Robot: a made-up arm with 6 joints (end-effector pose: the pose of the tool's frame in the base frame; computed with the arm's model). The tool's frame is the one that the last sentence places.
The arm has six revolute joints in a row. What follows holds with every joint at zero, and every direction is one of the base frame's.
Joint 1 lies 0.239 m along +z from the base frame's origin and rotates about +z.
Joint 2 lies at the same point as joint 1 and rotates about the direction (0, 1, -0.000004).
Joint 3 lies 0.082 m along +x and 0.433 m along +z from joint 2 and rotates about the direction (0, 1, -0.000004).
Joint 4 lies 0.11 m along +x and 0.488 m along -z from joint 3 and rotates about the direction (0, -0.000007, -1).
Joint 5 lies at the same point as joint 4 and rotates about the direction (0, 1, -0.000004).
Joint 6 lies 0.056 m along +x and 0.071 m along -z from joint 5 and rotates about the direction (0, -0.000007, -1).
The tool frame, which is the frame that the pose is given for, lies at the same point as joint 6; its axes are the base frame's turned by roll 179.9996, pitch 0 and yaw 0 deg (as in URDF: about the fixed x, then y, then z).
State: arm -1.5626 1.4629 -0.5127 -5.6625 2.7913 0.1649
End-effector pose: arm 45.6 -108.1 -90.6 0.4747 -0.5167 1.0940
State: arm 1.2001 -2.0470 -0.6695 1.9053 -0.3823 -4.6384
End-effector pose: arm -32.1 -287.2 633.7 0.5552 0.3619 1.6328
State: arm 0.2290 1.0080 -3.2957 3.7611 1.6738 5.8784
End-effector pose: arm 693.0 116.0 882.9 0.9003 -0.5079 -0.2152
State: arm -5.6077 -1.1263 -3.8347 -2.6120 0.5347 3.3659
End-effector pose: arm -699.1 -552.4 260.5 2.3789 0.4899 -0.0969
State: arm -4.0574 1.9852 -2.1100 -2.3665 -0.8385 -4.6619
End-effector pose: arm -336.4 334.3 -494.7 -2.3899 -0.0528 2.9884
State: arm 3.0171 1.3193 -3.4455 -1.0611 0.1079 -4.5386
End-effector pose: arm -847.8 63.8 678.4 -0.8884 -0.7068 0.8534
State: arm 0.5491 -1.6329 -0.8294 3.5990 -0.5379 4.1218
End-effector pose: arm -136.3 -39.7 720.3 -1.1669 -0.2641 -0.8858
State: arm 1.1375 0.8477 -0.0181 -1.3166 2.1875 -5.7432
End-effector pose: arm 110.6 30.9 67.0 -0.6170 0.8442 -0.8427
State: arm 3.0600 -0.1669 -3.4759 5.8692 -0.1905 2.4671
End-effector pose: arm 401.8 -60.5 1076.5 0.5932 -0.3537 1.8423
